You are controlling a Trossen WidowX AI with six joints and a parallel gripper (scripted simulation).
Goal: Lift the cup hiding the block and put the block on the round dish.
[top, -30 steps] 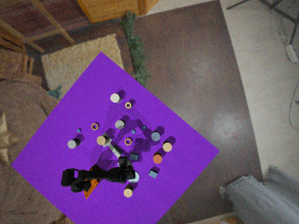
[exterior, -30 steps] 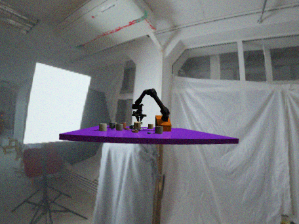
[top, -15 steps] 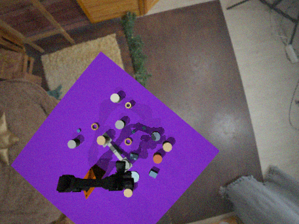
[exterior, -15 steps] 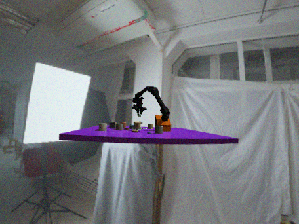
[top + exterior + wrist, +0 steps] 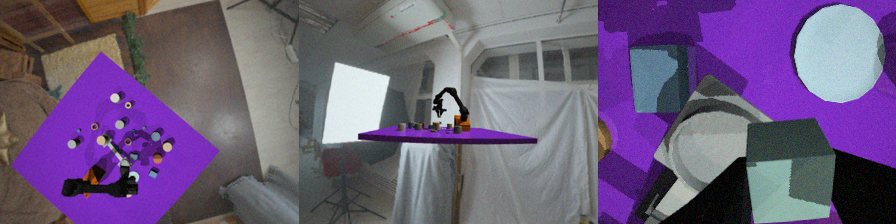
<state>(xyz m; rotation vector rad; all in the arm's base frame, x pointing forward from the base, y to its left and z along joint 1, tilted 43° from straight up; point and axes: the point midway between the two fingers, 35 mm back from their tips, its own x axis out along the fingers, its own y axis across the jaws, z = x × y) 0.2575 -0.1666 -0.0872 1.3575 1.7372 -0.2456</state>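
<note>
Right now the pale round dish is 6 cm behind my gripper tip, 8 cm to the right of it and 15 cm below it. From my gripper tip the other things lie so: balance beam: 4 cm ahead, 17 cm to the left, 11 cm below.
</note>
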